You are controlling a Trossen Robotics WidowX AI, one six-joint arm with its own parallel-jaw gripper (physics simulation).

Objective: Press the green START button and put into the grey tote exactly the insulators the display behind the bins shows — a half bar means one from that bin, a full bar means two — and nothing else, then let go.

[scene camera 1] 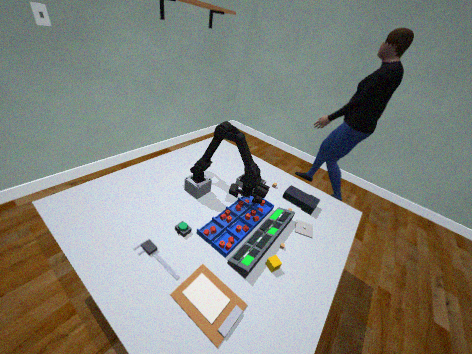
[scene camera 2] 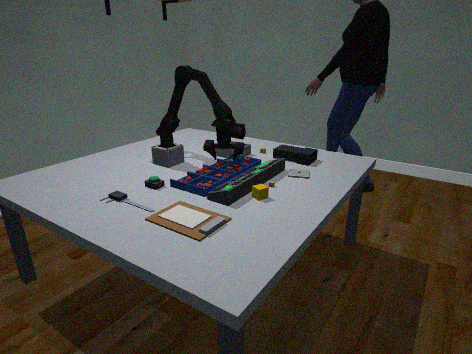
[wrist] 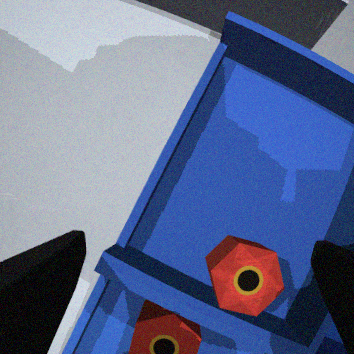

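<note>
My gripper (scene camera 1: pixel 247 196) (scene camera 2: pixel 226 156) (wrist: pixel 201 248) is open and empty, low over the far end of the blue bins (scene camera 1: pixel 212 245) (scene camera 2: pixel 187 187) (wrist: pixel 200 175). In the wrist view one red insulator (wrist: pixel 230 292) lies in the end bin between the fingers, nearer the right one; another insulator (wrist: pixel 172 325) is in the neighbouring bin. The grey tote (scene camera 1: pixel 241 180) (scene camera 2: pixel 246 149) stands behind the gripper, partly hidden; its inside cannot be seen. The green START button (scene camera 1: pixel 183 226) (scene camera 2: pixel 154 179) sits left of the bins. The dark display (scene camera 1: pixel 245 270) (scene camera 2: pixel 225 196) shows green bars of differing size.
A black box (scene camera 1: pixel 301 199) (scene camera 2: pixel 295 154), a yellow cube (scene camera 1: pixel 273 263) (scene camera 2: pixel 260 191) and a light flat plate (scene camera 1: pixel 304 229) (scene camera 2: pixel 299 174) lie beyond the display. A clipboard (scene camera 1: pixel 182 295) (scene camera 2: pixel 155 218) and a caliper (scene camera 1: pixel 149 246) (scene camera 2: pixel 117 195) lie nearer. A person (scene camera 1: pixel 377 95) (scene camera 2: pixel 367 47) stands behind the table.
</note>
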